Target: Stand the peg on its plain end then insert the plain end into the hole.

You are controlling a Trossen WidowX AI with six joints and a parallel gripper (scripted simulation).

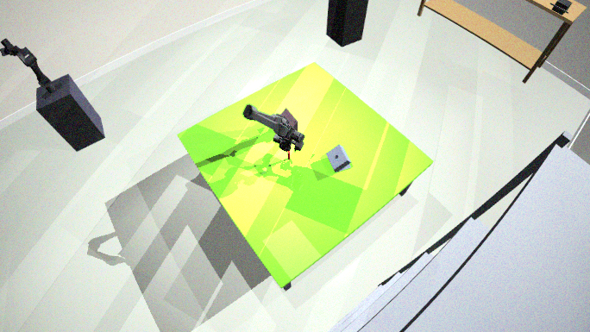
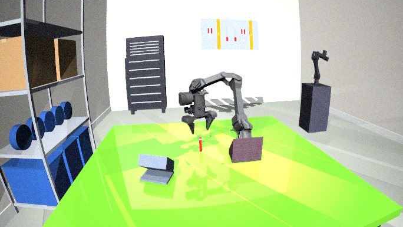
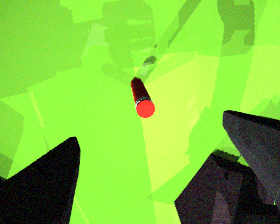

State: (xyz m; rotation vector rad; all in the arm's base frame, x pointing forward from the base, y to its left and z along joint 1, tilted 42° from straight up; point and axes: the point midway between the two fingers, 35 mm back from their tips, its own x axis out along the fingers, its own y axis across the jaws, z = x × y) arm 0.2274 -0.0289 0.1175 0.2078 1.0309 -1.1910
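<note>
Right now my gripper tip is 5 cm above the red peg. Round my gripper tip: grey sloped panel: 20 cm ahead, 25 cm to the left, 5 cm below.
</note>
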